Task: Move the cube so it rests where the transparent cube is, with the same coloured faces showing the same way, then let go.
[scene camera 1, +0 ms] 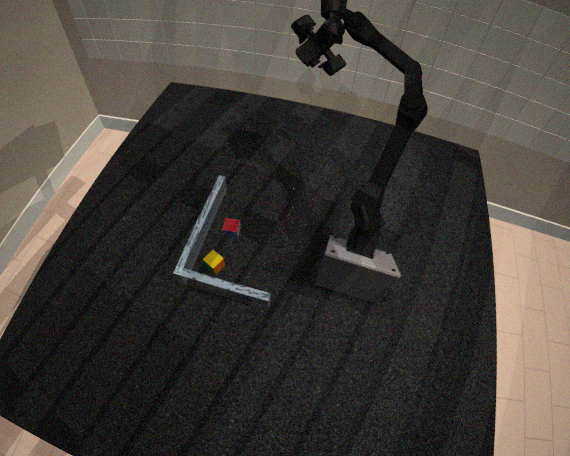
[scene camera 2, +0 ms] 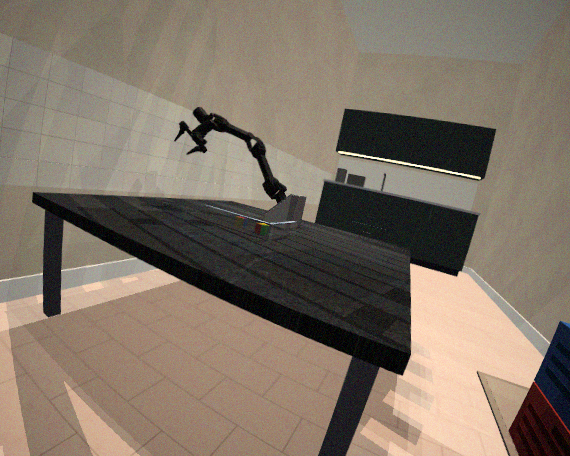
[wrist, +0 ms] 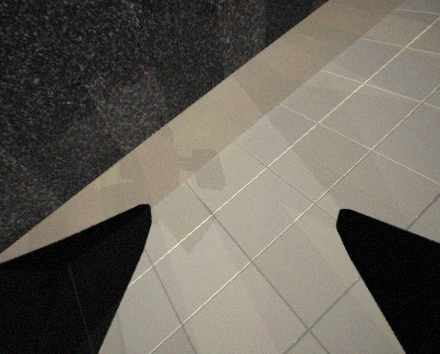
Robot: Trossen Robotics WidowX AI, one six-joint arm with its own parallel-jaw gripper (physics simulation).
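Pixels of known places: gripper, fingertip midpoint: (scene camera 2: 180, 147) (wrist: 244, 215); arm's base at its link origin: (scene camera 1: 360, 251) (scene camera 2: 284, 204).
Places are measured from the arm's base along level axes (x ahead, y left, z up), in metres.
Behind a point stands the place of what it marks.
Observation:
A solid-looking cube (scene camera 1: 214, 261) (scene camera 2: 261, 228) with a yellow top and orange-red and green sides lies inside the corner of the pale L-shaped wall, turned at an angle to it. A second cube (scene camera 1: 231, 225) (scene camera 2: 240, 220), red on top with a dark blue side in scene camera 1, stands apart from it, farther along the long wall. It looks fainter in scene camera 2 and seems to be the transparent one. My gripper (scene camera 1: 313, 51) @[x 0.308, y -0.496, z 0.179 m] (scene camera 2: 182, 146) @[x 0.308, y -0.496, z 0.179 m] (wrist: 244, 215) @[x 0.308, y -0.496, z 0.179 m] is open and empty, high above the table and far from both cubes. Neither cube shows in the wrist view.
The pale L-shaped wall (scene camera 1: 202, 225) @[x 0.397, y 0.054, z -0.047 m] (scene camera 2: 235, 213) @[x 0.412, y 0.041, z -0.044 m] borders both cubes on two sides. The arm's grey base block (scene camera 1: 350, 277) @[x 0.004, y 0.070, z -0.007 m] (scene camera 2: 288, 210) @[x 0.077, y 0.073, z -0.016 m] stands on the dark table (scene camera 1: 300, 375) @[x 0.032, y 0.304, z -0.105 m] (scene camera 2: 320, 280) @[x 0.599, y 0.500, z -0.105 m]. A tiled room wall is beyond the table's far edge.

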